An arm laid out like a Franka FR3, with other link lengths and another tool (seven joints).
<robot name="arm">
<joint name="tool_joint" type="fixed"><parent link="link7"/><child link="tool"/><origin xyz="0.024 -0.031 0.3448" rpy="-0.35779 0 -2.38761"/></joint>
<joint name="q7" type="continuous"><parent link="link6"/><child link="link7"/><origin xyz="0.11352 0 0" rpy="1.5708 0 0"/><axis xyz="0 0 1"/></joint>
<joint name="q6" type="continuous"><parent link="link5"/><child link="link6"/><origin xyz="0 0 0" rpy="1.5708 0 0"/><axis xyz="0 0 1"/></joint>
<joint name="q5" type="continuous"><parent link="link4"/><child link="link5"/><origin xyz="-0.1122 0.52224 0" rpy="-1.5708 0 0"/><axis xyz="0 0 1"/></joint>
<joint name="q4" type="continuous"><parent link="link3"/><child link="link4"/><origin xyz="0.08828 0 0" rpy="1.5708 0 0"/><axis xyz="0 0 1"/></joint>
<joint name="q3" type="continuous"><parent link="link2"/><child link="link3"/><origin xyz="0 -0.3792 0" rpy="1.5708 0 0"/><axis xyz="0 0 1"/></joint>
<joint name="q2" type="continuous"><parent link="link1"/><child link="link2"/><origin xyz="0 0 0" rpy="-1.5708 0 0"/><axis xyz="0 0 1"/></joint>
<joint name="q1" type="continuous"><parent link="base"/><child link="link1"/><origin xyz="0 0 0.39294" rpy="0 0 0"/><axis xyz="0 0 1"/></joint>
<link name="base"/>
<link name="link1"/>
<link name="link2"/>
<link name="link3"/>
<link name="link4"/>
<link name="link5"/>
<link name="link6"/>
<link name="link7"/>
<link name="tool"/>
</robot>
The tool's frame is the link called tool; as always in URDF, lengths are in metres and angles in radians. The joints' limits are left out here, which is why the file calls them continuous.
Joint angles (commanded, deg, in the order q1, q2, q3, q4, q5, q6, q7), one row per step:
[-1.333 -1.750 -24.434 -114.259 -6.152 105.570 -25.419]
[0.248 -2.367 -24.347 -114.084 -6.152 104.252 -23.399]
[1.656 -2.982 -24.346 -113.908 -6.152 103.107 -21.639]
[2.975 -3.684 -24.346 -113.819 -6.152 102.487 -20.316]
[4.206 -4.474 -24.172 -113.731 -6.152 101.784 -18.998]
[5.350 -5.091 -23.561 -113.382 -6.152 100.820 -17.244]
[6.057 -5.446 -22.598 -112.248 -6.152 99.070 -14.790]
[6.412 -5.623 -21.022 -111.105 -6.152 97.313 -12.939]
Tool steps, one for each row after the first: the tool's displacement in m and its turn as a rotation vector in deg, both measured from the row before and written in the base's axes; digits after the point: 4 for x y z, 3 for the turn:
[0.0036 0.0196 0.0066 0.114 0.382 -0.442]
[0.0026 0.0164 0.0068 0.074 0.245 -0.424]
[0.0040 0.0148 0.0075 -0.004 -0.233 -0.036]
[0.0035 0.0160 0.0084 0.026 -0.237 0.050]
[0.0045 0.0193 0.0091 -0.097 -0.071 -0.057]
[0.0043 0.0173 0.0137 -0.300 0.176 -0.915]
[0.0038 0.0206 0.0122 -0.312 0.354 -0.062]

